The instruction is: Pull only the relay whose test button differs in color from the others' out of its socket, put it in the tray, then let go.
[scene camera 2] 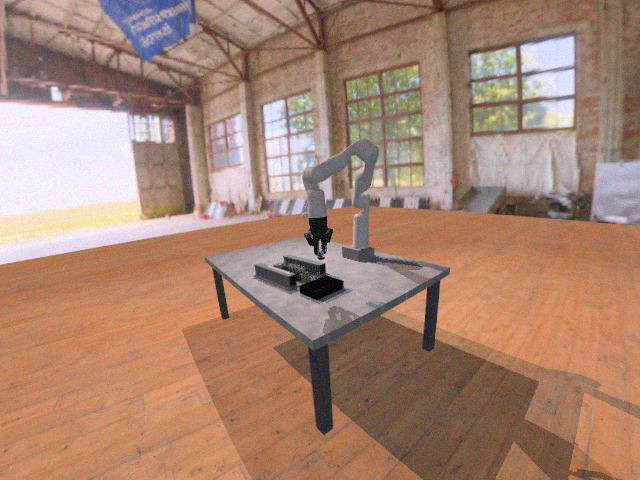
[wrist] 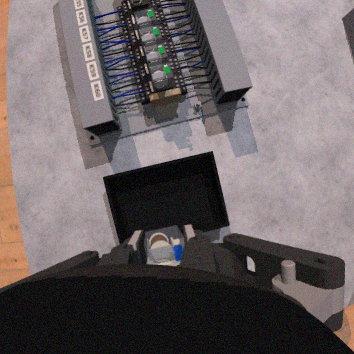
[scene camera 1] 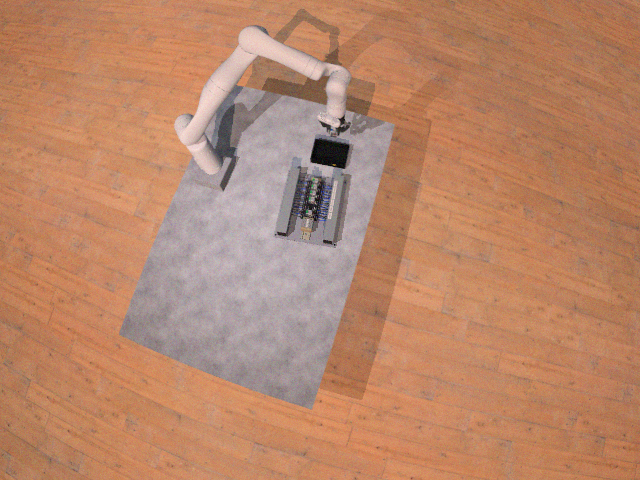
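Where they show: gripper, between the fingertips: (scene camera 2: 320, 254) (wrist: 164, 239) (scene camera 1: 333, 133); arm's base, origin of its link: (scene camera 2: 360, 247) (scene camera 1: 212, 165).
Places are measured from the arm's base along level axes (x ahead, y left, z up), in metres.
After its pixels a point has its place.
Observation:
My gripper (scene camera 1: 333, 132) {z 0.109, x 0.490, y 0.246 m} (scene camera 2: 320, 255) {z 0.109, x 0.490, y 0.246 m} (wrist: 164, 239) {z 0.109, x 0.490, y 0.246 m} is shut on the relay with the blue test button (wrist: 161, 250) {z 0.130, x 0.492, y 0.247 m}, which hangs upright between the fingertips. It is held above the table, well clear of it. In the wrist view the relay overlaps the near edge of the black open tray (scene camera 1: 329, 153) {z -0.057, x 0.481, y 0.242 m} (scene camera 2: 321, 287) {z -0.057, x 0.471, y 0.210 m} (wrist: 162, 200) {z -0.057, x 0.493, y 0.235 m}; its exact place over the tray is hard to tell. The tray's visible floor holds no relay. The relays with green test buttons (wrist: 159, 76) {z 0.008, x 0.472, y 0.067 m} sit in their sockets in a row, and a dark gap shows in that row in scene camera 1.
The relay panel (scene camera 1: 306, 240) {z -0.057, x 0.509, y -0.192 m} stands beside the tray, with two tall grey wire ducts (wrist: 227, 60) {z 0.003, x 0.376, y 0.050 m} (scene camera 1: 287, 201) {z 0.002, x 0.386, y -0.069 m} along its sides and blue and black wires between. Labels (wrist: 96, 90) {z 0.003, x 0.558, y 0.072 m} mark one duct. The arm's base (scene camera 1: 217, 175) {z 0.004, x 0.043, y -0.041 m} (scene camera 2: 357, 253) {z -0.015, x 0.072, y 0.048 m} stands on the grey table (scene camera 1: 232, 289) {z -0.060, x 0.277, y -0.487 m} (scene camera 2: 361, 289) {z -0.061, x 0.358, y 0.351 m}.

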